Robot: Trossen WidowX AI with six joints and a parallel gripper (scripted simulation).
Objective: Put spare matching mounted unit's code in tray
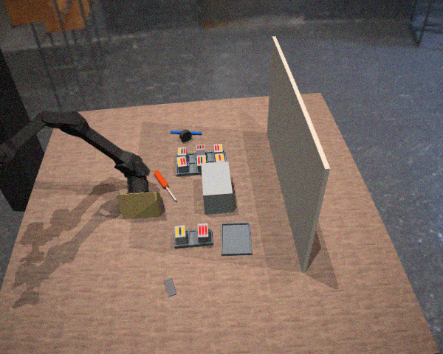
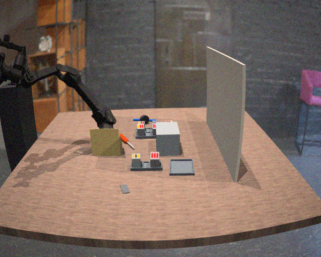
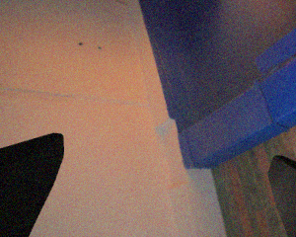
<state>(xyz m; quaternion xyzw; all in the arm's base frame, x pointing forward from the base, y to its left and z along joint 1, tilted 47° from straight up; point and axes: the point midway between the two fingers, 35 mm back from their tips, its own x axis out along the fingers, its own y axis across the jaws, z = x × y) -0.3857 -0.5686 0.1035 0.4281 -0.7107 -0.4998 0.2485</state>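
The grey spare is 600 mm ahead of my gripper tip, 520 mm to the left of it and 480 mm below it. From my gripper tip the other things lie so: mounted grey unit 740 mm ahead, 400 mm to the left, 470 mm below; then grey tray 810 mm ahead, 200 mm to the left, 520 mm below; then rack 670 mm ahead, 190 mm to the left, 510 mm below.
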